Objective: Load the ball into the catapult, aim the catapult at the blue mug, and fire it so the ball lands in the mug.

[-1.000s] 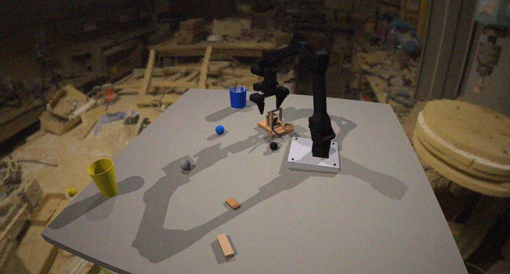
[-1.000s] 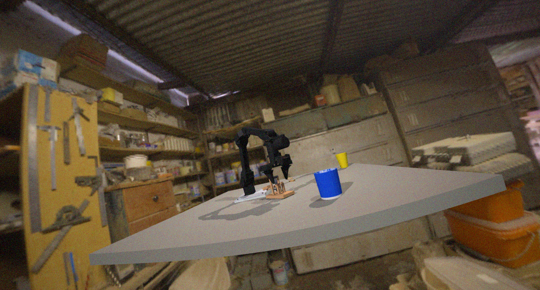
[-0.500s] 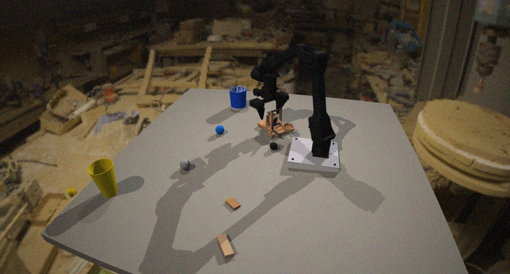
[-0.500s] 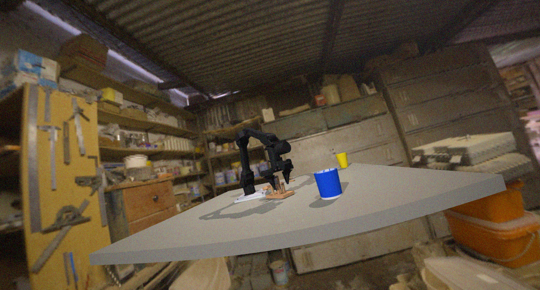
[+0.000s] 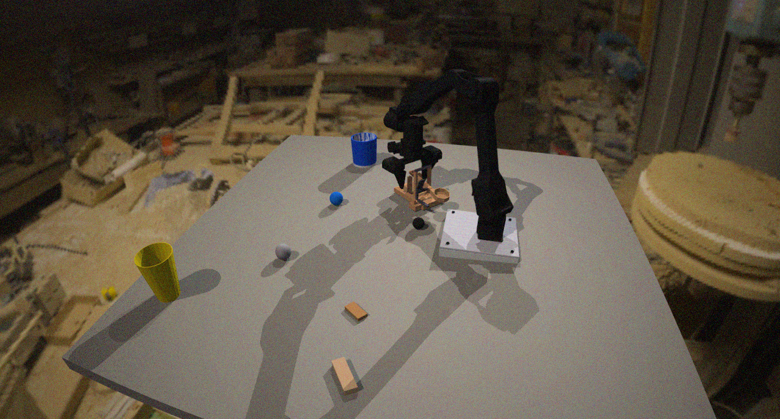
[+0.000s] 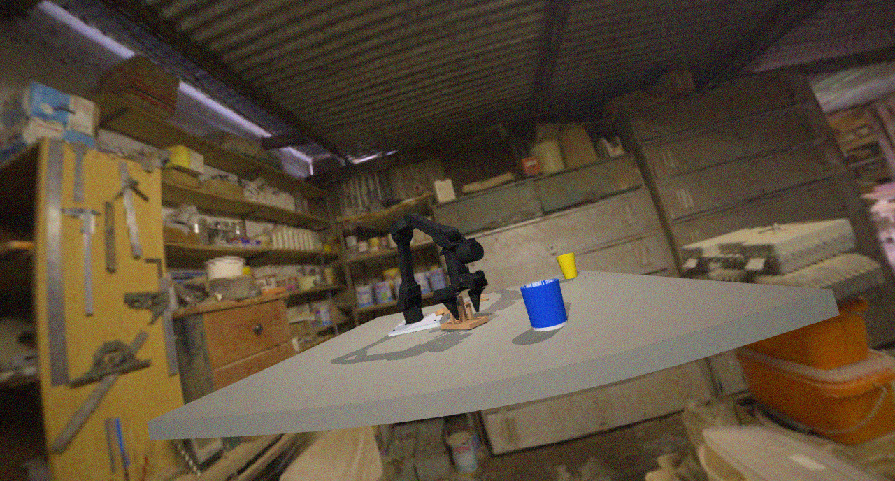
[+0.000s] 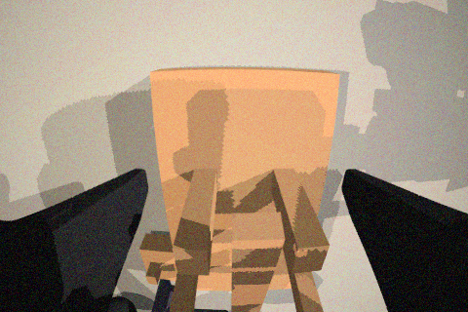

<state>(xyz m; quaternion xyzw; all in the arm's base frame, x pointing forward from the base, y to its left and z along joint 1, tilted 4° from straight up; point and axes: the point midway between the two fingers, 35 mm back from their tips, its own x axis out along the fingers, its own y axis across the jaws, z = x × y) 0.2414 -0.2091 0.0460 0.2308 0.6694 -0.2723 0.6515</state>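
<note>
The black ball is 50 mm behind my gripper tip, 190 mm to the left of it and 20 mm below it. From my gripper tip the other things lie so: blue ball (210 mm ahead, 100 mm to the left, 10 mm below); then blue mug (210 mm ahead, 200 mm to the right); then wooden catapult (40 mm behind, 60 mm to the left, 20 mm above).
</note>
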